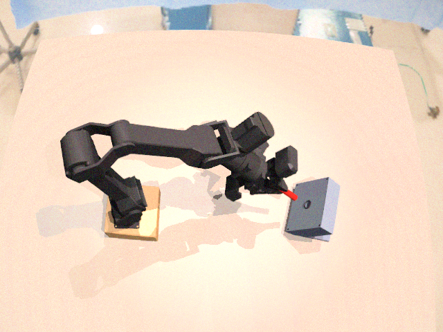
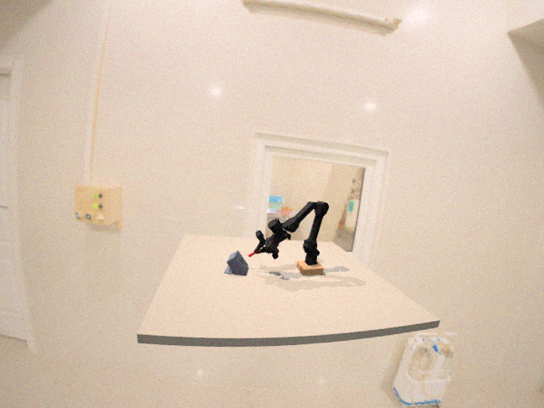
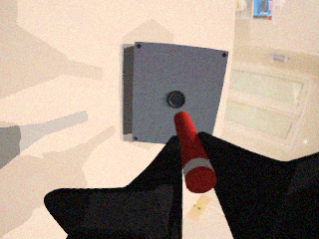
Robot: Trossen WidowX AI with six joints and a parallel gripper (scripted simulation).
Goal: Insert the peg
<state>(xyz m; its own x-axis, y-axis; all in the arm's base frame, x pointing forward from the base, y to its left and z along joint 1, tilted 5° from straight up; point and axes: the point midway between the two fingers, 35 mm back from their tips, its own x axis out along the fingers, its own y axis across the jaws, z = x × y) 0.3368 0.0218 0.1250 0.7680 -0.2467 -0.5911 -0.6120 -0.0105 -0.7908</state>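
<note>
My gripper tip is 9 cm short of the blue-grey sloped panel, 2 cm to the left of it and 8 cm above it. The rest, counted from my gripper tip: red round peg (1 cm behind, 1 cm above).
</note>
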